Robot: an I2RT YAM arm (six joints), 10 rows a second.
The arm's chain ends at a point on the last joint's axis. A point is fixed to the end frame.
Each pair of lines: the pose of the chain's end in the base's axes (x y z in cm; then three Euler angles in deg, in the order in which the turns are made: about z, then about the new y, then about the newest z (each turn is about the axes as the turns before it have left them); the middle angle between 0 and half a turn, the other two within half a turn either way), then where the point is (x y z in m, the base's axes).
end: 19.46 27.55 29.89 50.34 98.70 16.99
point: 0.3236 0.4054 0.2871
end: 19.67 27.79 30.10 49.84 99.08 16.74
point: 0.3267 0.4067 0.2881
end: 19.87 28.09 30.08 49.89 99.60 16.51
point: 0.3285 0.4097 0.2863
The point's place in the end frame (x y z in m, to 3 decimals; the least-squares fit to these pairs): -0.020 -0.011 0.182
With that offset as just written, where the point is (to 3 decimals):
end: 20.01 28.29 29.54 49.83 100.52 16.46
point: 0.330 0.411 0.278
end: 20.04 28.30 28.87 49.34 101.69 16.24
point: 0.331 0.410 0.268
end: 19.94 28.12 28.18 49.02 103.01 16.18
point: 0.330 0.407 0.257
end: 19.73 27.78 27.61 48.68 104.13 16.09
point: 0.329 0.403 0.247
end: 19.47 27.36 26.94 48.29 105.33 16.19
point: 0.326 0.397 0.237
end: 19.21 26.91 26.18 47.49 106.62 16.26
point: 0.325 0.390 0.225
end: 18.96 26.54 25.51 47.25 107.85 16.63
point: 0.322 0.385 0.215
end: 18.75 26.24 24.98 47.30 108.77 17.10
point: 0.320 0.382 0.206
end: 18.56 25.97 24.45 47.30 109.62 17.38
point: 0.318 0.378 0.198
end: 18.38 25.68 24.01 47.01 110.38 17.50
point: 0.316 0.374 0.191
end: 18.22 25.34 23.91 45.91 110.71 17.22
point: 0.316 0.368 0.190
